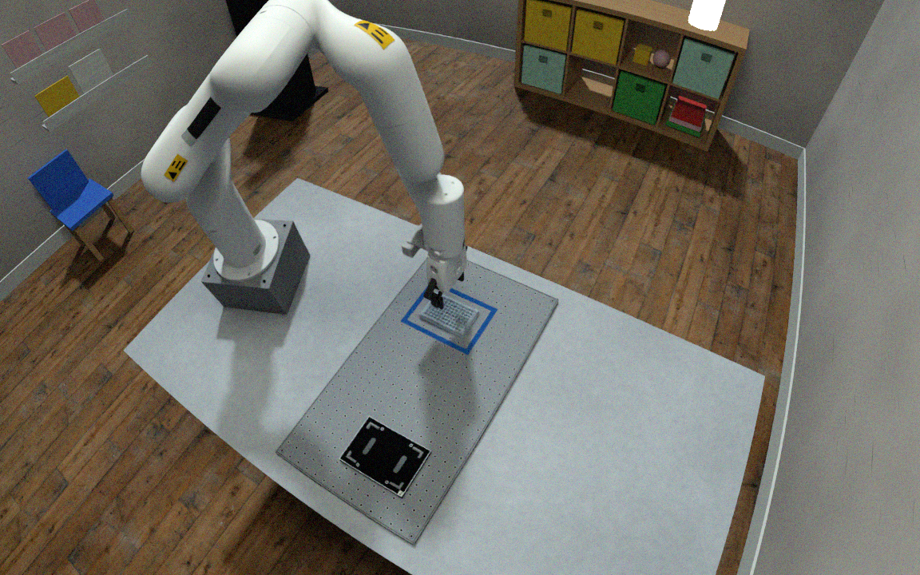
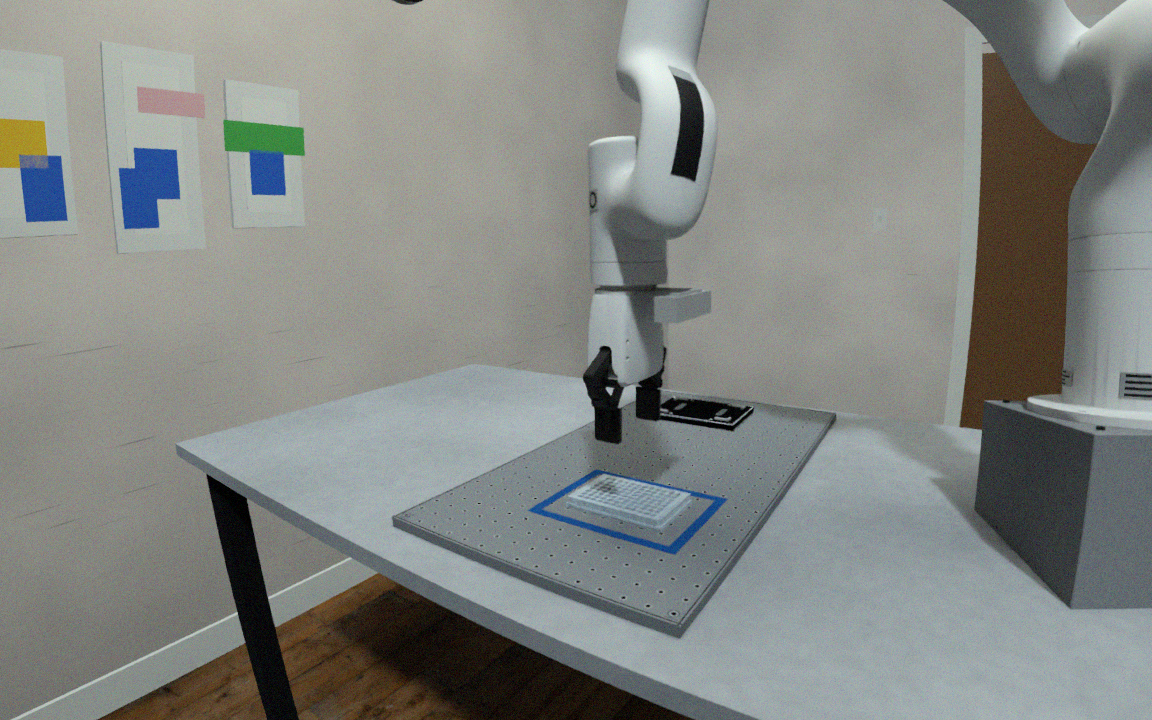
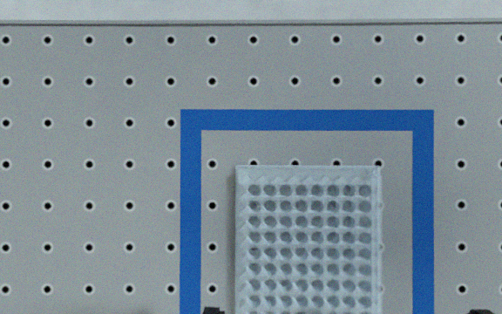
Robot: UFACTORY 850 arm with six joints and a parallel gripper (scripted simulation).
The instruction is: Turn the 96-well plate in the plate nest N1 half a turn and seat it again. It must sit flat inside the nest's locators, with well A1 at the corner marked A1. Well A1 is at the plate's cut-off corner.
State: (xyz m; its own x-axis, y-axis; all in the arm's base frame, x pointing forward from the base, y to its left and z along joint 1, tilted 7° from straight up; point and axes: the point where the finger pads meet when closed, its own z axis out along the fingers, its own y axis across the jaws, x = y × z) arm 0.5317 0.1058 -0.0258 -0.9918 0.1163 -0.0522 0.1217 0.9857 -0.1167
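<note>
Now: hand 100 mm above the 96-well plate. The rest, counted from my hand: black plate nest N1: 390 mm to the right, 100 mm below, 20 mm ahead.
</note>
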